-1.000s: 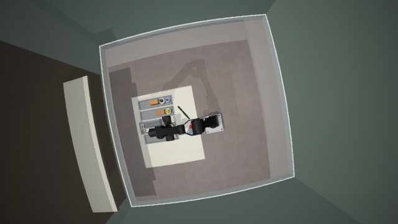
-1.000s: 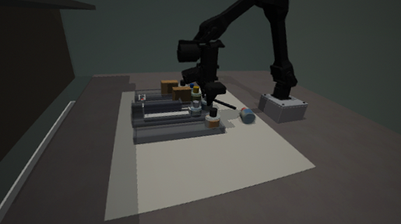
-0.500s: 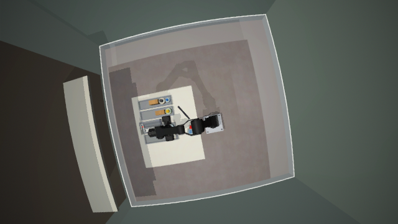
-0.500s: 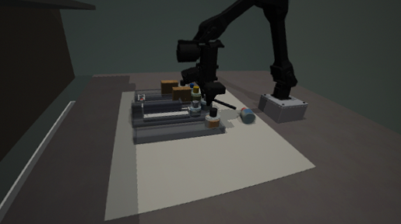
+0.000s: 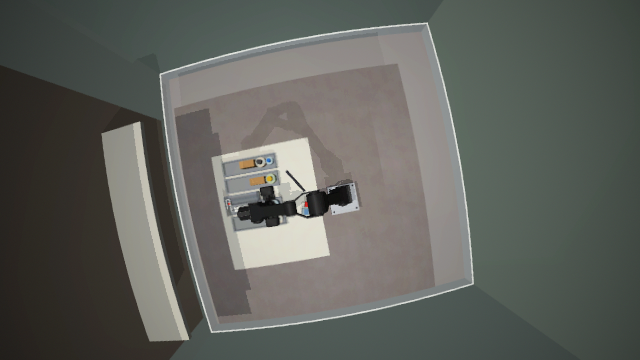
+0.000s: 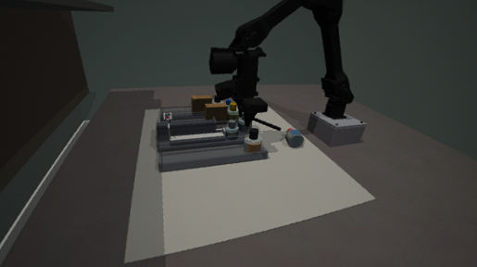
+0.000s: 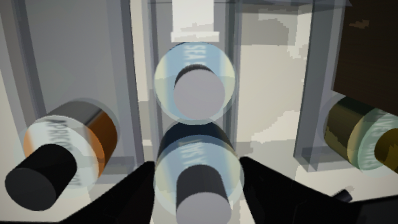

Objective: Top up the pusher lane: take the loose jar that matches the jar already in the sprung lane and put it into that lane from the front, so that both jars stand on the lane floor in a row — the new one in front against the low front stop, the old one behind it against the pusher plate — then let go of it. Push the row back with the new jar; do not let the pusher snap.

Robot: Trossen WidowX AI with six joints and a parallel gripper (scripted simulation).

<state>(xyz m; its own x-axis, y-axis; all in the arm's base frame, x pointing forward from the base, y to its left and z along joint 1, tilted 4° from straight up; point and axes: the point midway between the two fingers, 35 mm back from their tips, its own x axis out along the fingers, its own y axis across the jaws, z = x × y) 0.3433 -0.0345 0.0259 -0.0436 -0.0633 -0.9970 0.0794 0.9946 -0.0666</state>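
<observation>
The black rod lies 120 mm behind my gripper tip, 80 mm to the right of it and 50 mm below it. Also, from my gripper tip: white pusher plate: 150 mm ahead, 40 mm to the right, 10 mm below.
</observation>
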